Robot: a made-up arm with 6 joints. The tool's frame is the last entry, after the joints.
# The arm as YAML. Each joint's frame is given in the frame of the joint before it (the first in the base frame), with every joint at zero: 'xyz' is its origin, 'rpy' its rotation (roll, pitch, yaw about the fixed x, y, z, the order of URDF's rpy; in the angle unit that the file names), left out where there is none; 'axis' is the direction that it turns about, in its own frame. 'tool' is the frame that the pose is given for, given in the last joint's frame.
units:
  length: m
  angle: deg
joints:
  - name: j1
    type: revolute
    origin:
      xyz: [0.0, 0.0, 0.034]
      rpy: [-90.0, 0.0, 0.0]
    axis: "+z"
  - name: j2
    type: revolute
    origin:
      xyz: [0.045, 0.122, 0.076]
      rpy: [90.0, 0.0, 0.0]
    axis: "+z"
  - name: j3
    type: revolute
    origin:
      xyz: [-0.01, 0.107, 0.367]
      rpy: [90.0, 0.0, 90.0]
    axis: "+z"
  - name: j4
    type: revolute
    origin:
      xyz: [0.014, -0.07, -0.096]
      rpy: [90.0, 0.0, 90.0]
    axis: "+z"
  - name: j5
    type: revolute
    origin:
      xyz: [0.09, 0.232, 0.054]
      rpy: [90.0, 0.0, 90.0]
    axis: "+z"
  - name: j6
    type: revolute
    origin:
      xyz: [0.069, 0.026, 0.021]
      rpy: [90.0, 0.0, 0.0]
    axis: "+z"
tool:
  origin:
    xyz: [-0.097, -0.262, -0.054]
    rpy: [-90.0, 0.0, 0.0]
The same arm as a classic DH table. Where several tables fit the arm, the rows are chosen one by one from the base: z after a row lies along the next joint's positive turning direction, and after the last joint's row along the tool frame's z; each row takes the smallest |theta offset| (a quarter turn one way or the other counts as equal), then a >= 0, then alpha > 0; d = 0 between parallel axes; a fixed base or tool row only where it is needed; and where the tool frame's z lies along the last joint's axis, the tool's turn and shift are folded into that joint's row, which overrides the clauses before.
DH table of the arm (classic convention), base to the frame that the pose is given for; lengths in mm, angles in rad. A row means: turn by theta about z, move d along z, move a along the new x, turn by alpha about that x. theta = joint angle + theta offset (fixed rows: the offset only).
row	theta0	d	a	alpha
base (fixed)	0.0000	34.0	0.0	-1.5708
j1	0.0000	76.0	45.0	1.5708
j2	1.5708	245.0	107.0	1.5708
j3	-1.5708	-106.0	70.0	-1.5708
j4	-1.5708	68.0	232.0	1.5708
j5	0.0000	111.0	69.0	1.5708
j6	0.0000	-80.0	-97.0	-1.5708
tool (fixed)	0.0000	-262.0	0.0	0.0000

